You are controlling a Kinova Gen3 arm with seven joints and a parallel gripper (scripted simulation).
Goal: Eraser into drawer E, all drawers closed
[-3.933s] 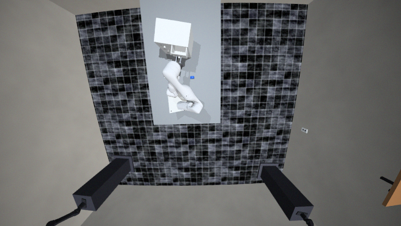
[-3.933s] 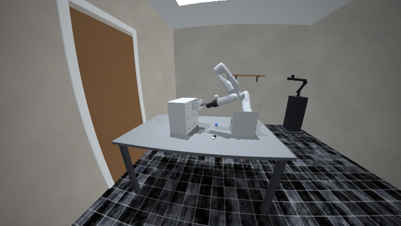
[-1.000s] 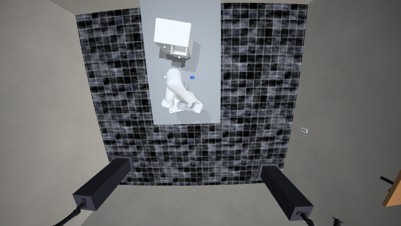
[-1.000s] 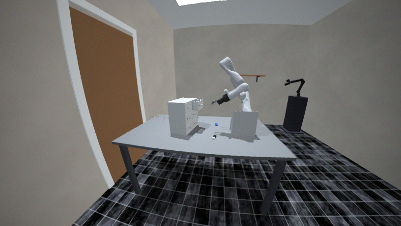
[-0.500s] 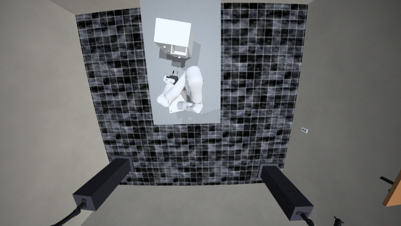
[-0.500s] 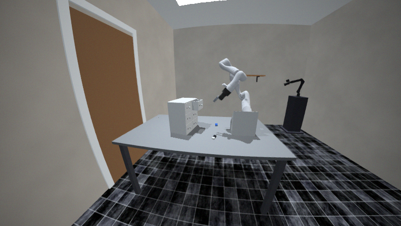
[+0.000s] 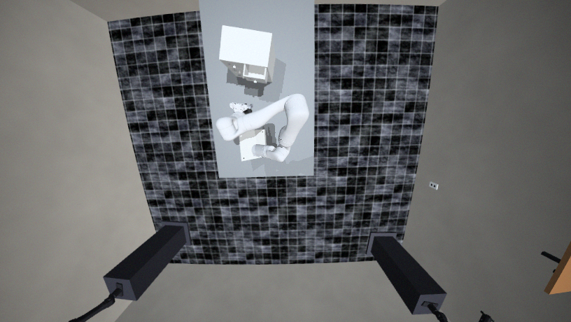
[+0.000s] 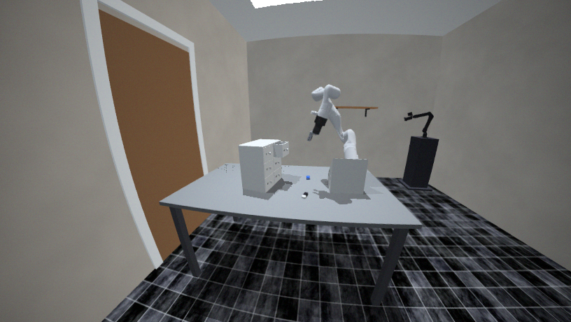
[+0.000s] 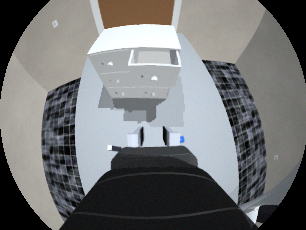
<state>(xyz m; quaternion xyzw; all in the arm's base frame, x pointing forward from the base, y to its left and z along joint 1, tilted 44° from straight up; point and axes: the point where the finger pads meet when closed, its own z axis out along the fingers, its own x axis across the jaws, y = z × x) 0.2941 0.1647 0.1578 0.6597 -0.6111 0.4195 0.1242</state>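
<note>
The black-and-white piece lies 10 mm ahead of my hand, 180 mm to the left of it and 350 mm below it. The rest, counted from my hand: blue block (10 mm ahead, 120 mm to the right, 350 mm below); then drawer (350 mm ahead, 100 mm to the left, 330 mm below).
</note>
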